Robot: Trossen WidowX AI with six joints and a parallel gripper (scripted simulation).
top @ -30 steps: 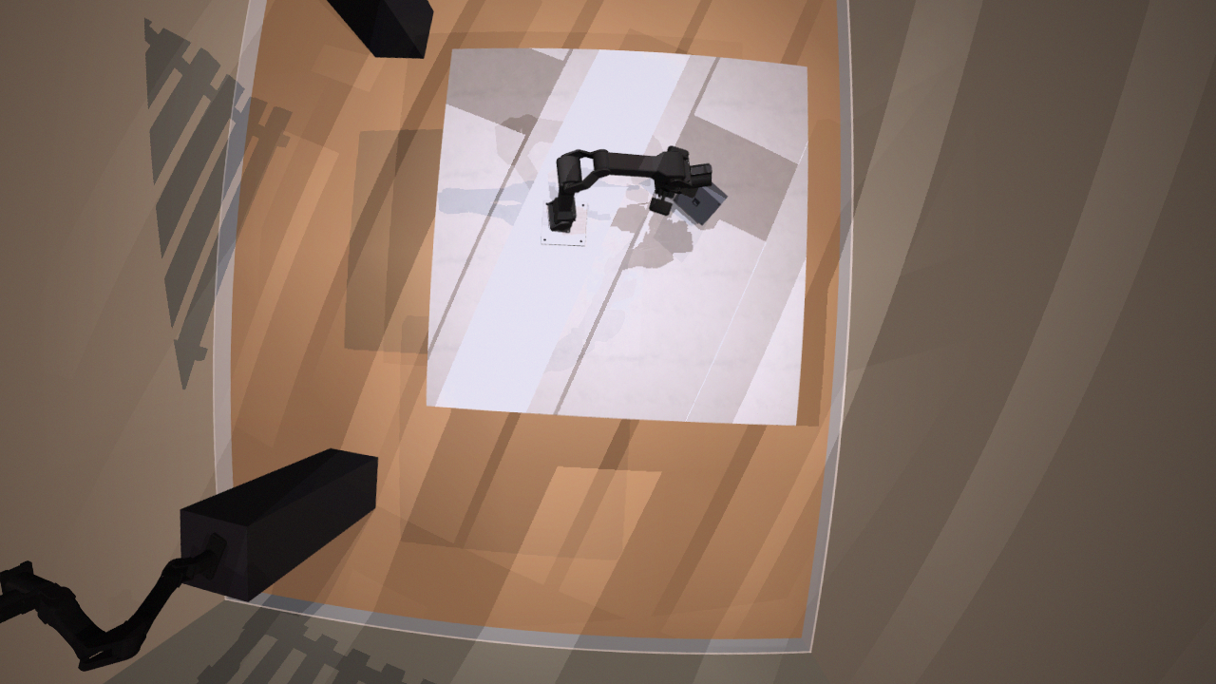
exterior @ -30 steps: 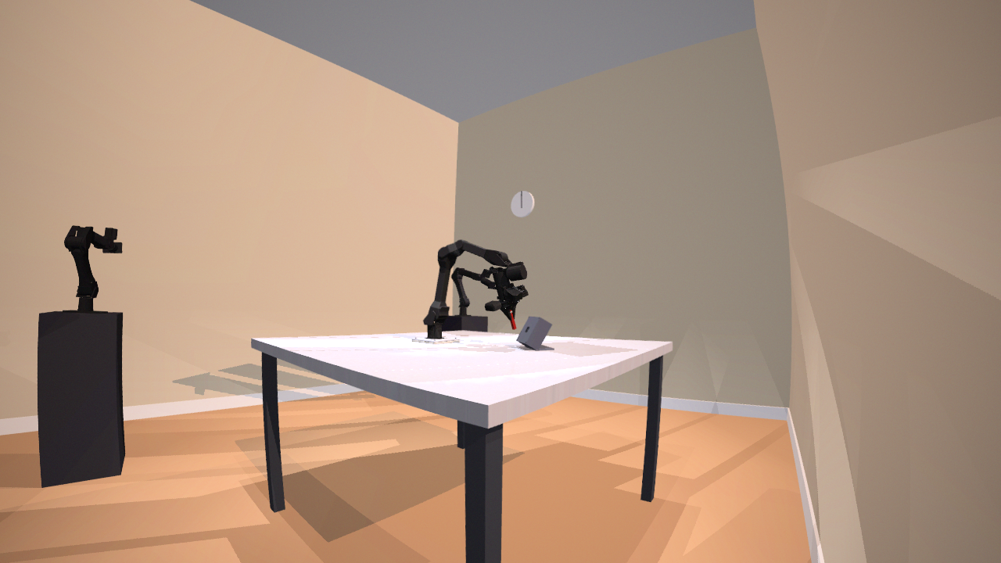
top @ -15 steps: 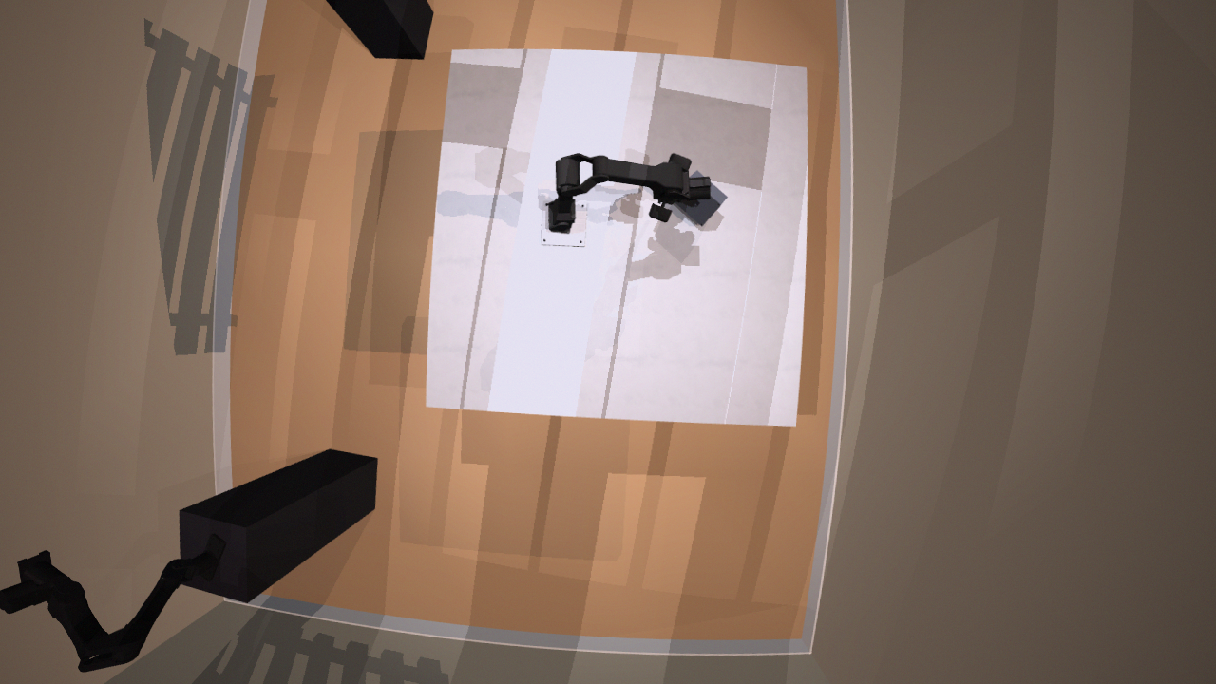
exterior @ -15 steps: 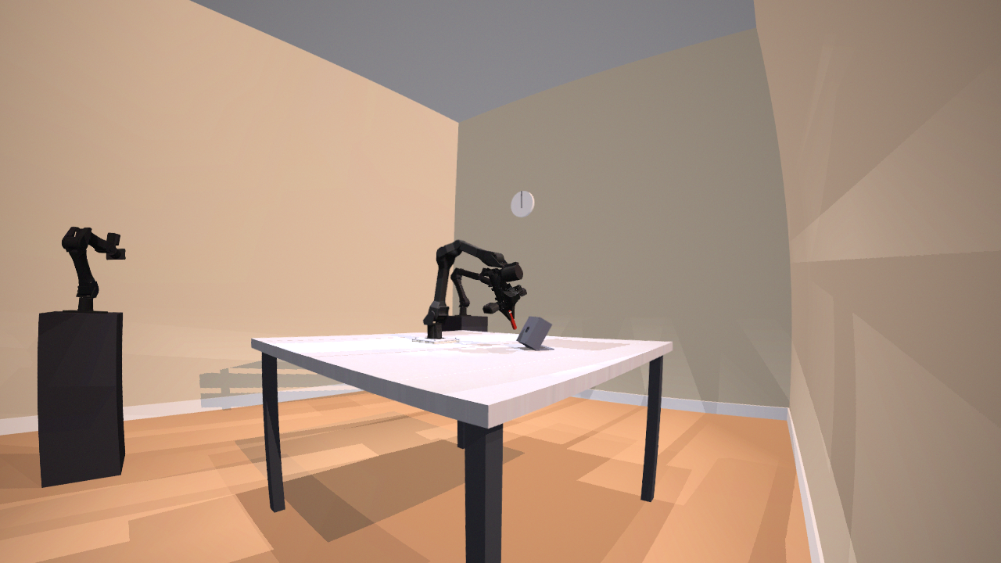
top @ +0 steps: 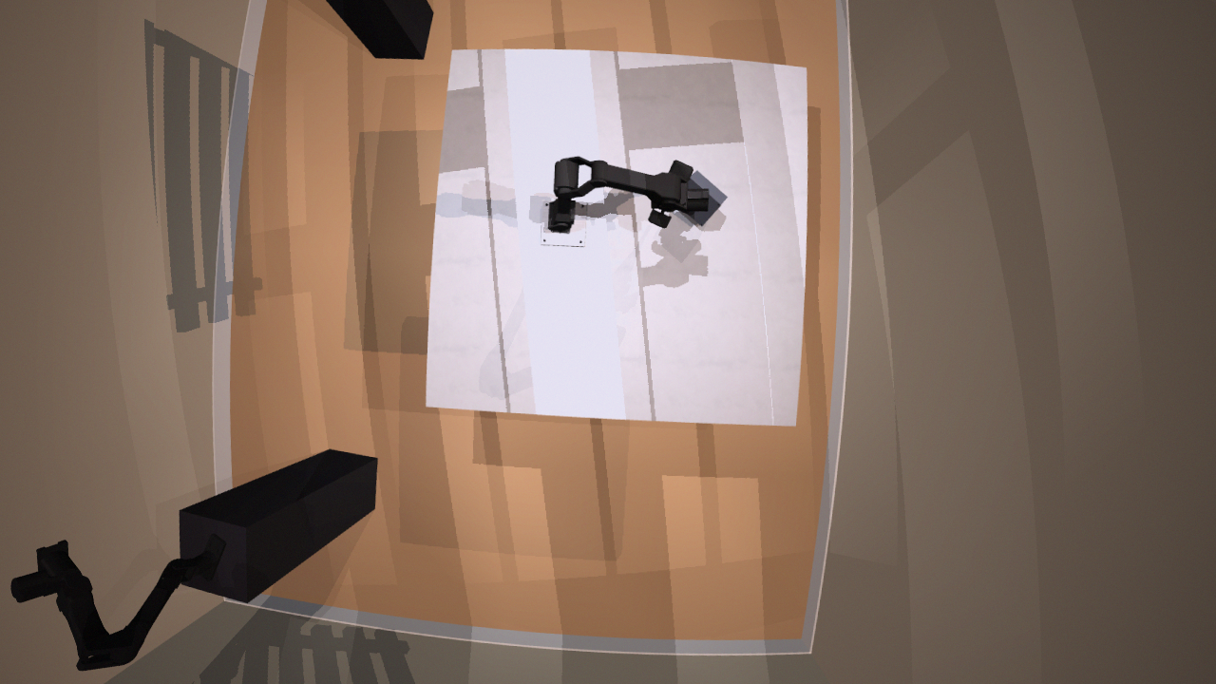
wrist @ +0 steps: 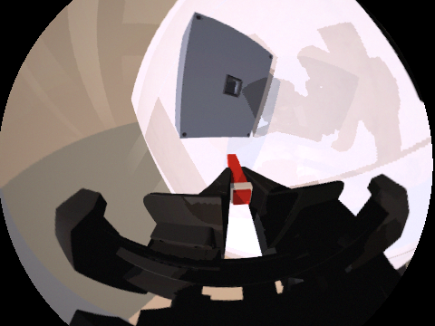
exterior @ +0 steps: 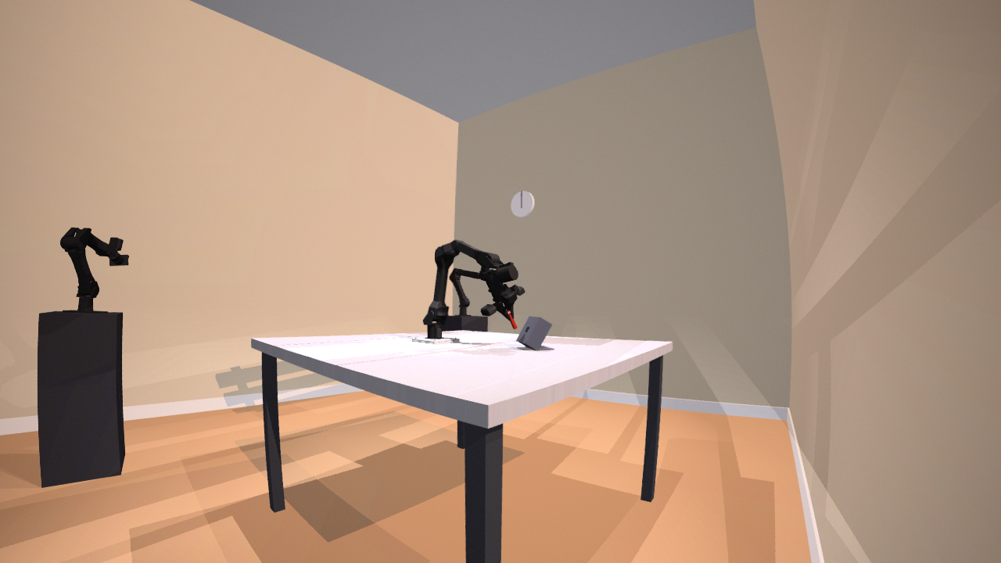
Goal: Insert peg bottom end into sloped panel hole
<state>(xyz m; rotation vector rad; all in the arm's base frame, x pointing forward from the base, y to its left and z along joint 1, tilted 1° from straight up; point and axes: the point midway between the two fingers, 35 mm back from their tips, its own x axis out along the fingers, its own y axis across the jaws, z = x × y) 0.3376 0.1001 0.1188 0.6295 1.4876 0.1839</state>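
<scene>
Now: gripper tip 100 mm short of the grey sloped panel, 10 mm to the right of it and 50 mm above it. The rest, counted from my gripper tip: red peg: 10 mm to the right, 10 mm above.
</scene>
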